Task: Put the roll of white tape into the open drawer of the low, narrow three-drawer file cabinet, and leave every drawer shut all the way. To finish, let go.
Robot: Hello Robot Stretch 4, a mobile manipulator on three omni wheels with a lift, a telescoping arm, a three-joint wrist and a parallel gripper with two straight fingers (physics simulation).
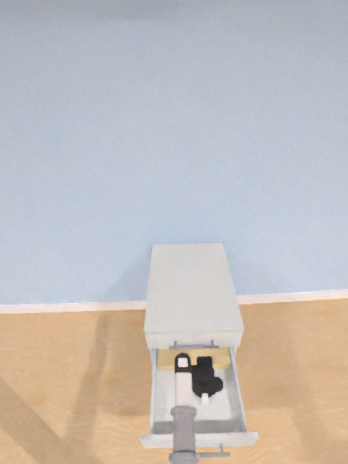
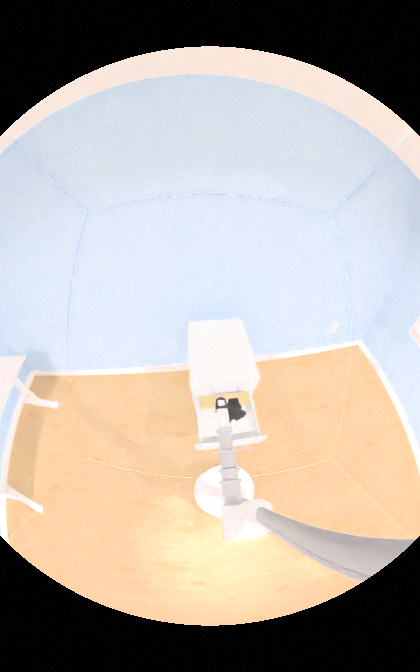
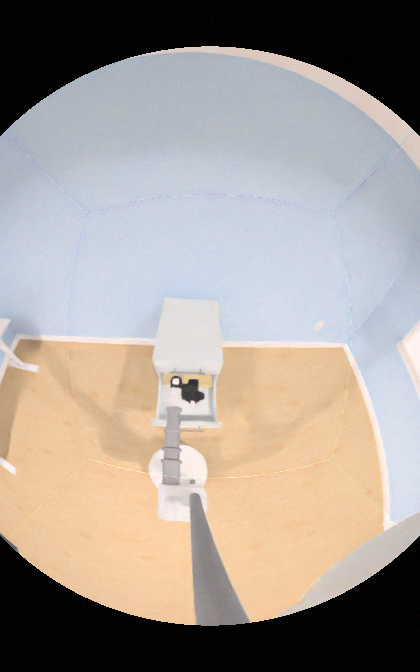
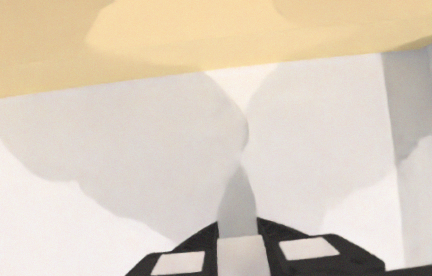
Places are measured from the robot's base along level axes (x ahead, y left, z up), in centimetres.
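Where they show: gripper, fingertip midpoint: (image 1: 204,395) (image 2: 231,420) (image 4: 239,239).
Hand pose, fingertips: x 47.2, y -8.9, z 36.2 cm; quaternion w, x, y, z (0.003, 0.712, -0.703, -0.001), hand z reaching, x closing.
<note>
After its pixels a point has its place.
The white tape roll (image 1: 205,399) @[x 44.2, y -9.0, z 40.8 cm] (image 4: 244,256) @[x 47.7, y -9.0, z 40.1 cm] is pinched between the two black fingers of my gripper (image 1: 205,393) @[x 47.2, y -8.9, z 36.3 cm] (image 4: 239,239) @[x 47.2, y -8.9, z 36.3 cm], which is shut on it. The gripper points down inside the open drawer (image 1: 235,440) @[x 29.9, y -18.2, z 44.6 cm] (image 2: 256,441) @[x 29.9, y -21.8, z 38.5 cm] (image 3: 212,424) (image 4: 415,100) @[x 54.8, y -21.0, z 36.3 cm], over its white floor; the gap beneath the tape is hard to judge. The low white file cabinet (image 1: 192,290) @[x 83.8, y -5.3, z 61.7 cm] (image 2: 220,350) @[x 86.7, y -4.9, z 61.7 cm] (image 3: 189,330) stands against the wall. The drawer above the open one looks shut, its handle (image 1: 194,346) @[x 59.9, y -5.1, z 54.2 cm] showing. The lowest part of the front is hidden.
A yellow block (image 1: 167,361) @[x 59.4, y 7.0, z 41.3 cm] (image 2: 207,401) @[x 60.5, y 6.0, z 41.3 cm] (image 3: 202,380) (image 4: 200,35) @[x 58.0, y -8.0, z 41.3 cm] lies across the back of the open drawer. My arm (image 1: 184,430) @[x 27.7, y -0.2, z 69.5 cm] (image 2: 227,462) @[x 16.6, y 0.3, z 69.8 cm] (image 3: 172,440) passes over the drawer's front edge. A white table (image 2: 7,375) @[x 59.7, y 186.0, z 69.2 cm] stands at the far left.
</note>
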